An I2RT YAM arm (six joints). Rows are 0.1 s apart.
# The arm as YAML. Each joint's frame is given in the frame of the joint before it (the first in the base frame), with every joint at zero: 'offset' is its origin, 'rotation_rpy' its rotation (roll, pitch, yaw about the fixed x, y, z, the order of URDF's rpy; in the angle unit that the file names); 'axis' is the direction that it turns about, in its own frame. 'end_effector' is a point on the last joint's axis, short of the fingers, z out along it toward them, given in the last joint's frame.
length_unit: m
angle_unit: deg
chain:
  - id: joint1
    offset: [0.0, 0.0, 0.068]
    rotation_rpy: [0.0, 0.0, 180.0]
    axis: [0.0, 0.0, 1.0]
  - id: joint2
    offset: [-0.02, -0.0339, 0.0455]
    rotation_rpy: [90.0, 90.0, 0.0]
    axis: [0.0, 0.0, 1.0]
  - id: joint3
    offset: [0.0, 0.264, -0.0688]
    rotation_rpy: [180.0, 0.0, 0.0]
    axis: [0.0, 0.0, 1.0]
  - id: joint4
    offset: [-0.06, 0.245, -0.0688]
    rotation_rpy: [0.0, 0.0, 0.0]
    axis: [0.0, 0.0, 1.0]
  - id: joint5
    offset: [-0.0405, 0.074, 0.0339]
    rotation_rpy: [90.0, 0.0, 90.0]
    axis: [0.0, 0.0, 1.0]
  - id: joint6
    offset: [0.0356, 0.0, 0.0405]
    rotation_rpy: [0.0, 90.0, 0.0]
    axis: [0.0, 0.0, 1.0]
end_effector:
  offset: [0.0, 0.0, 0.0]
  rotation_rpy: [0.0, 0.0, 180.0]
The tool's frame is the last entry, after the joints.
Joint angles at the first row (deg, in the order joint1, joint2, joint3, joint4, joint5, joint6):
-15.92 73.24 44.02 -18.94 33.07 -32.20
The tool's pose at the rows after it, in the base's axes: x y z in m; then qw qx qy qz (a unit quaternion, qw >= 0):
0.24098 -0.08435 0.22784 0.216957 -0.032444 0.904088 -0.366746
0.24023 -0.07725 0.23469 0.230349 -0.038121 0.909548 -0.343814
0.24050 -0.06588 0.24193 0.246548 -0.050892 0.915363 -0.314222
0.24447 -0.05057 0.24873 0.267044 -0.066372 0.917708 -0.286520
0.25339 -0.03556 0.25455 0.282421 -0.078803 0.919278 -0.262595
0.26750 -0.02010 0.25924 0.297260 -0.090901 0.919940 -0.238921
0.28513 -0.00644 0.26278 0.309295 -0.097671 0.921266 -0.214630
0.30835 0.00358 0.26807 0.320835 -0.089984 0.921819 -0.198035
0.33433 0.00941 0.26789 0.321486 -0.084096 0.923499 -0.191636
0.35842 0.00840 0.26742 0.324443 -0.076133 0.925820 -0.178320
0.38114 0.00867 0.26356 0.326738 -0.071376 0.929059 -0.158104
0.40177 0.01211 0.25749 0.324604 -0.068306 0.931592 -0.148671
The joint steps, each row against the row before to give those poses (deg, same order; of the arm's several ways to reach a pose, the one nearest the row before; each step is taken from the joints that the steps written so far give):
0.77 -0.94 0.90 -1.78 -1.89 0.74
1.23 -1.08 1.16 -2.80 -2.30 1.64
2.21 -0.99 1.35 -3.01 -2.74 1.91
3.36 -0.22 1.53 -1.84 -2.03 2.26
3.46 1.37 2.36 -1.26 -1.22 2.47
3.41 2.77 3.04 -0.34 -1.17 2.37
2.67 3.80 3.72 0.00 -1.37 2.39
1.72 4.96 5.24 0.04 -0.55 2.81
0.77 5.85 5.47 -0.03 0.04 1.59
-0.55 5.17 5.23 -0.01 -1.50 1.00
-0.34 4.99 4.81 0.01 -2.23 1.13
0.29 4.78 4.55 -0.34 -0.69 1.03

